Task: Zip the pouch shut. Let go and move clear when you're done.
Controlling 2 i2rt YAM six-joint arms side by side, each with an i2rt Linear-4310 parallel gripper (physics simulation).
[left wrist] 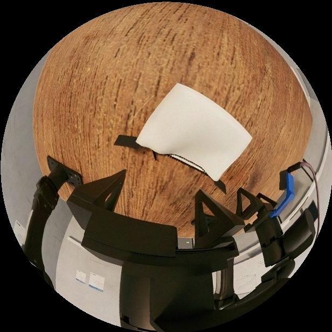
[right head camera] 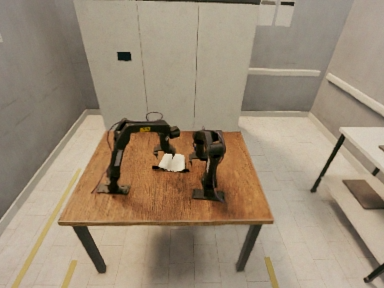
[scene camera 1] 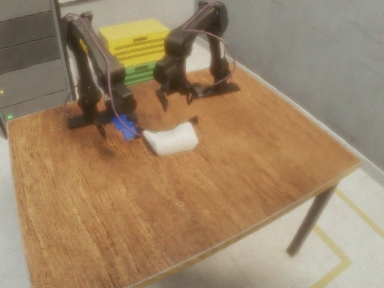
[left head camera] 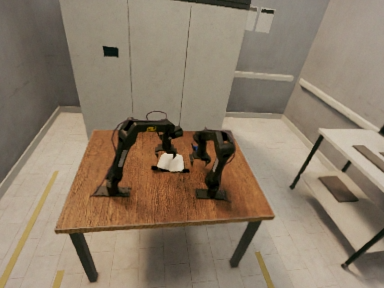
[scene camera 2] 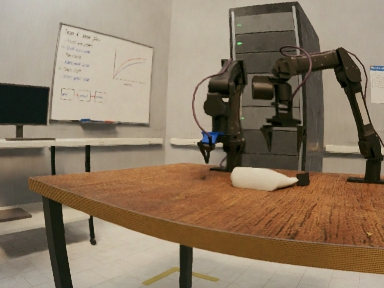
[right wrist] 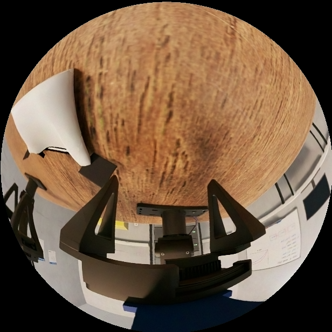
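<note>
The white pouch (left head camera: 171, 163) (scene camera 1: 172, 141) (scene camera 2: 257, 178) (left wrist: 195, 127) (right wrist: 50, 115) lies on the table. Its mouth faces the arm bases and has a black tab at each end, the left one (left wrist: 126, 141) and the right one (right wrist: 98, 169). In the left wrist view, dark zipper teeth (left wrist: 189, 162) border a visible gap, and a small dark pull (left wrist: 154, 156) shows near the left tab. My left gripper (left wrist: 163, 183) (scene camera 2: 285, 151) is open and empty above the table by the pouch's mouth. My right gripper (right wrist: 165, 181) is open and empty beside the right tab.
The wooden table (left head camera: 150, 210) (scene camera 1: 240, 200) carries both arm bases. A blue part (scene camera 1: 125, 127) sits on the right gripper. Yellow drawers (scene camera 1: 135, 40) and green drawers (scene camera 1: 140, 73) stand behind the table, and a dark server rack (scene camera 2: 265, 40) stands behind the arms.
</note>
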